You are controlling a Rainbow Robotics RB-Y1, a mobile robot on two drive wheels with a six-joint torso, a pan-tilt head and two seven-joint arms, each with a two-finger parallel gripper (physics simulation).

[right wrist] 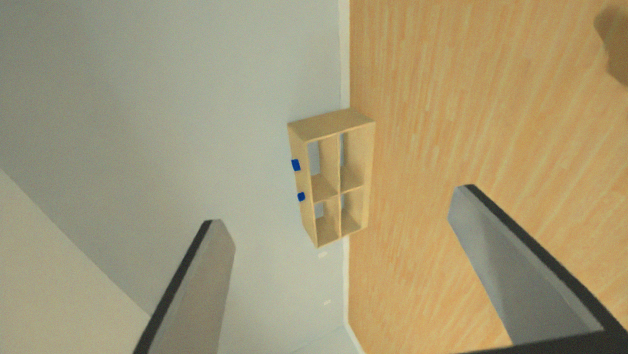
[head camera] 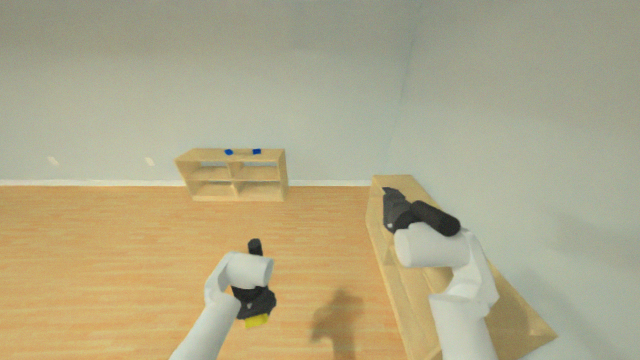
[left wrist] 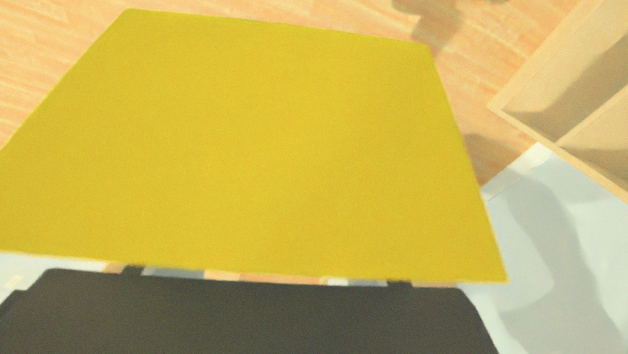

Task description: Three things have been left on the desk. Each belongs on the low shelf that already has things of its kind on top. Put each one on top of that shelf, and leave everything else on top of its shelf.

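Places are measured from the robot's base along level axes (x left, y back, z up), in centimetres.
Where they show: left gripper, fingertip midpoint: (head camera: pixel 257 315); right gripper, fingertip midpoint: (right wrist: pixel 337 218) (head camera: pixel 385 204).
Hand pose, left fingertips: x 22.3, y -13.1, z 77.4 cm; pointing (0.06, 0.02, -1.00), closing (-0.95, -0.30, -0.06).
Each offset is from my left fingertips to the top centre of the thing. Level surfaces: height alone.
My left gripper (head camera: pixel 255 317) is shut on a yellow block {dz +7.1, dx +0.2, dy -1.4 cm} (head camera: pixel 256 321) (left wrist: pixel 260 150) and holds it above the floor; the block hides the fingertips in the left wrist view. My right gripper (head camera: pixel 386 190) (right wrist: pixel 337 218) is open and empty, in front of or above a long low shelf {dz -16.3 cm} (head camera: pixel 395 180) at the right of the head view. No yellow things show on that shelf's top, part of which the right arm hides. A low shelf (head camera: pixel 205 154) (right wrist: pixel 332 124) by the far wall bears two small blue things, one (head camera: pixel 228 152) (right wrist: pixel 301 196) left of the other {dz -11.8, dx +72.3, dy -173.5 cm} (head camera: pixel 256 151) (right wrist: pixel 296 165). The desk does not show.
Wooden floor {dz -77.2 cm} (head camera: pixel 125 260) lies between the left arm and the far shelf. A wall runs along the right side behind the long shelf. Part of a wooden shelf (left wrist: pixel 550 70) shows at the right of the left wrist view.
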